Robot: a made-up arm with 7 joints.
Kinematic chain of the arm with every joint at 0, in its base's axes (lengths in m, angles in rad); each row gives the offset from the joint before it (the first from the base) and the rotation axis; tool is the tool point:
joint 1: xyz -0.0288 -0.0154 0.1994 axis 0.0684 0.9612 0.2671
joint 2: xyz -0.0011 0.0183 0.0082 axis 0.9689 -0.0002 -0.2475
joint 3: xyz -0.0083 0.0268 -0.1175 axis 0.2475 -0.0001 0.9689
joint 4: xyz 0.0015 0.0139 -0.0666 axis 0.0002 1 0
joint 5: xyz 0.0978 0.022 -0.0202 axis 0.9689 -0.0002 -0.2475
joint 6: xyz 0.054 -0.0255 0.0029 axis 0.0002 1 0
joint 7: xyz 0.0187 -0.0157 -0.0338 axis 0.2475 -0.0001 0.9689
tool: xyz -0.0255 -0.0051 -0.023
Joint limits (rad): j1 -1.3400..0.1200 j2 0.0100..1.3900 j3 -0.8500..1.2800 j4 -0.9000..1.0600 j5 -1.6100..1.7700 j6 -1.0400..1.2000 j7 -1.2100..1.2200
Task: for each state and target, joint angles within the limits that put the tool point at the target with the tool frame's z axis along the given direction. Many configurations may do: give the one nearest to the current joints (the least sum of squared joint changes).
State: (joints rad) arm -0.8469 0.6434 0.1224 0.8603 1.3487 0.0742 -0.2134
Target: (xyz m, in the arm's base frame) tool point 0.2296 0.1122 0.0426 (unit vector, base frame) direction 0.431 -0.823 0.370
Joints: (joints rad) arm -0.9055 0.2432 0.2033 0.7495 1.0916 0.5812 -0.2860
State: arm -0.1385 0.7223 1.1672 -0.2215 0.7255 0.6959 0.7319
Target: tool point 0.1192 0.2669 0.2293 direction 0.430 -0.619 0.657
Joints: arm -0.6946 0.9054 0.9887 -0.0166 0.5759 0.6021 0.8793
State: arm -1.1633 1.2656 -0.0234 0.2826 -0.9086 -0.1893 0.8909
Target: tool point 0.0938 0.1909 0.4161 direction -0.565 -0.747 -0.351
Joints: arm -1.1014 1.2796 0.7694 0.0704 -0.3753 -0.3692 0.7401
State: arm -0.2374 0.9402 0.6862 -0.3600 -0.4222 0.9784 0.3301
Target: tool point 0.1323 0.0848 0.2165 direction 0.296 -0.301 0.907
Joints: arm -0.7397 0.9335 0.0325 -0.1832 -0.9190 1.2000 0.4542
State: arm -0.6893 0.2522 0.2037 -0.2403 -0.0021 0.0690 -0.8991
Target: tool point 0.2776 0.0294 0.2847 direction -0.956 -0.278 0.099
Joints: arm -1.3175 0.3244 0.0202 0.0853 0.4816 -0.2229 -0.8292
